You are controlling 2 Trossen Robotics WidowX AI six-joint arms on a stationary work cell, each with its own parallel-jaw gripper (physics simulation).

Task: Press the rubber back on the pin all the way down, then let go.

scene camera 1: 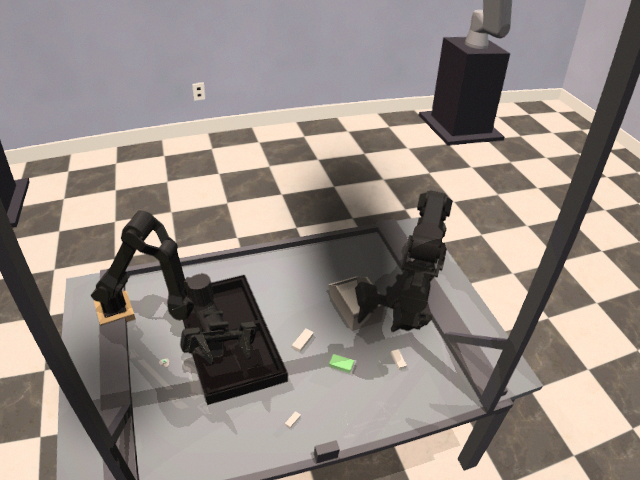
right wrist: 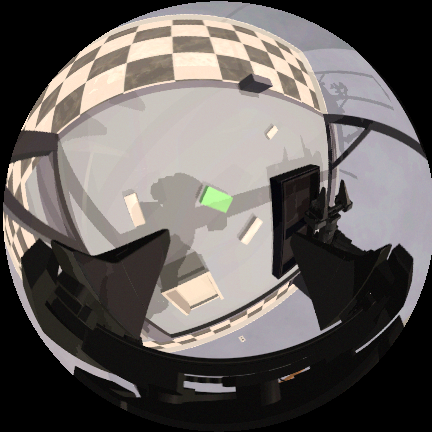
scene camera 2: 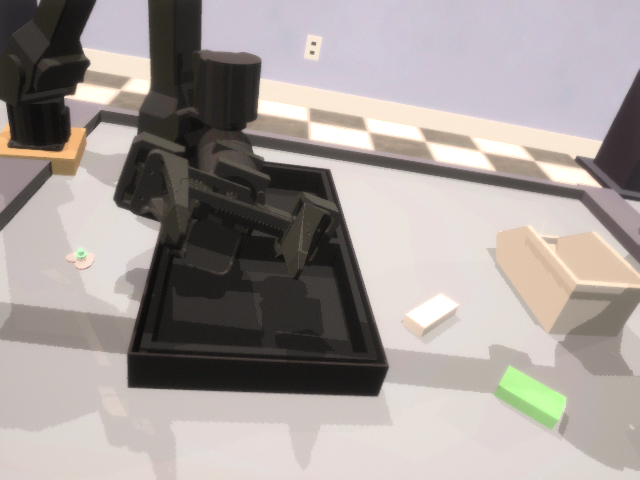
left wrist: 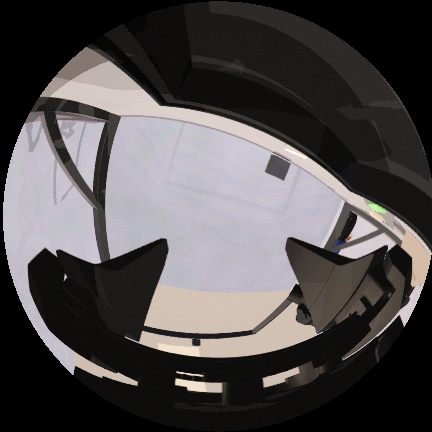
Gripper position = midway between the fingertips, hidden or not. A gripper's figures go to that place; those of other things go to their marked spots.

Scene:
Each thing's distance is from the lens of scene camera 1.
my left gripper (scene camera 1: 231, 361): 1.22 m
my right gripper (scene camera 1: 375, 326): 1.22 m
black two-compartment tray (scene camera 1: 232, 375): 1.34 m

